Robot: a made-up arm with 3 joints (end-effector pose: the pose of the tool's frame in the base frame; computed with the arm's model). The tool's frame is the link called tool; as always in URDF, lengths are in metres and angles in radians. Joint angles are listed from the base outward.
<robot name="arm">
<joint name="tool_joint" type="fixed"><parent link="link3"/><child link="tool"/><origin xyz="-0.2 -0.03 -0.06"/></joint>
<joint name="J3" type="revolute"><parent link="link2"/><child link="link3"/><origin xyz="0.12 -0.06 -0.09"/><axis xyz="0 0 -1"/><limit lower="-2.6" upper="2.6" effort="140" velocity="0.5"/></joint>
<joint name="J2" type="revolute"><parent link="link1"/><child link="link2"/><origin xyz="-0.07 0.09 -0.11"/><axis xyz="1 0 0"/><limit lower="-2.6" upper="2.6" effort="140" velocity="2.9"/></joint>
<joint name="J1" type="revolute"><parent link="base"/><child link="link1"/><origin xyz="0 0 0.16"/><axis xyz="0 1 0"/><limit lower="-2.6" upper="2.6" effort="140" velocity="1.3"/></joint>
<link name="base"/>
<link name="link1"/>
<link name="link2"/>
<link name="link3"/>
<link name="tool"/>
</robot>
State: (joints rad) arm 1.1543 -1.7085 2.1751
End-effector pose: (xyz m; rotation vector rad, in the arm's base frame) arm -0.1357 -0.0753 -0.0520 -1.4048 -0.9038 -0.6810
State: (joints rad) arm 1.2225 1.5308 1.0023
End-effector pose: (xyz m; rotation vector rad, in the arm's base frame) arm -0.0506 0.2436 0.2299 0.7827 1.6648 -1.6566
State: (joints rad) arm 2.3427 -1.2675 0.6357
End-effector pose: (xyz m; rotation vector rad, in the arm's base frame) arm -0.0448 -0.0428 0.3833 -1.1055 1.5530 1.0308
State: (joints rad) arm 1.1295 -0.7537 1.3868
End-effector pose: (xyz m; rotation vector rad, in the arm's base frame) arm -0.2864 0.0830 0.0425 -1.2269 0.4053 -0.7719
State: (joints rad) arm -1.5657 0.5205 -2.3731
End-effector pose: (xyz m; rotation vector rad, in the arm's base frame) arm 0.3295 0.0107 0.3730 -1.6769 -1.2636 2.0925
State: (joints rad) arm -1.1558 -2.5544 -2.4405
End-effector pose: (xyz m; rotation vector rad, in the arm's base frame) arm -0.0082 0.1452 0.4064 -0.9930 1.6371 0.1127
